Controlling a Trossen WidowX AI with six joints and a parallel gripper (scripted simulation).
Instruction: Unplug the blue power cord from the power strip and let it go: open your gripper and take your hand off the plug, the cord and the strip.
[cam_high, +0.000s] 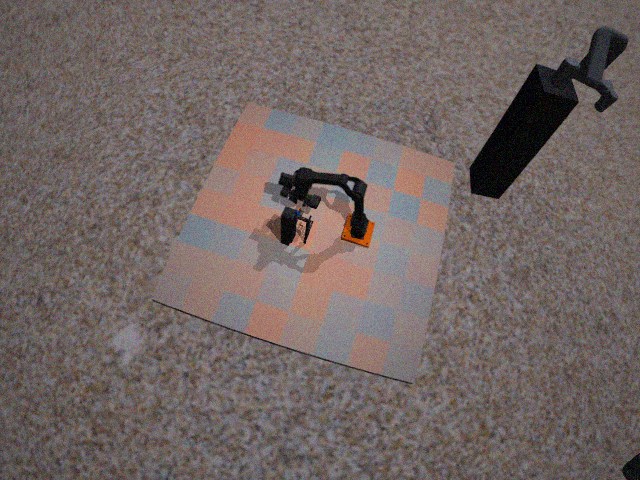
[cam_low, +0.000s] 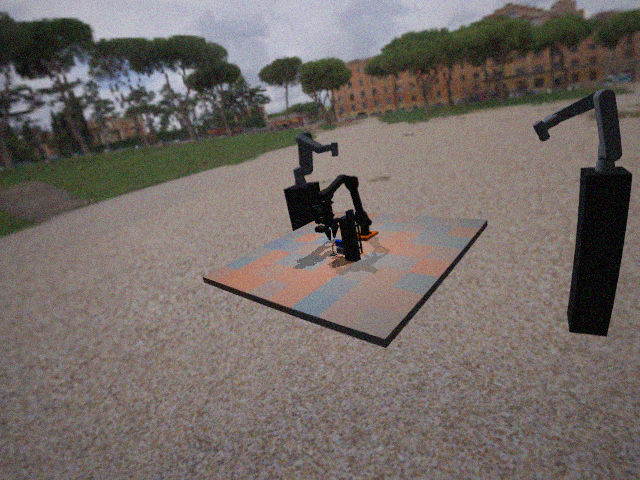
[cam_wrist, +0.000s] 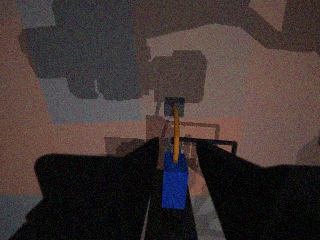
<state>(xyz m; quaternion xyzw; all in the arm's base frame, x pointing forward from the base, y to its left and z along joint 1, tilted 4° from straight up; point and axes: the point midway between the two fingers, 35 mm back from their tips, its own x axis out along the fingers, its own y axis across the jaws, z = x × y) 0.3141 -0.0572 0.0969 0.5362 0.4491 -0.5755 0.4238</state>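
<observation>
The blue plug is 10 mm ahead of my gripper tip, 70 mm to the left of it and 10 mm below it.
</observation>
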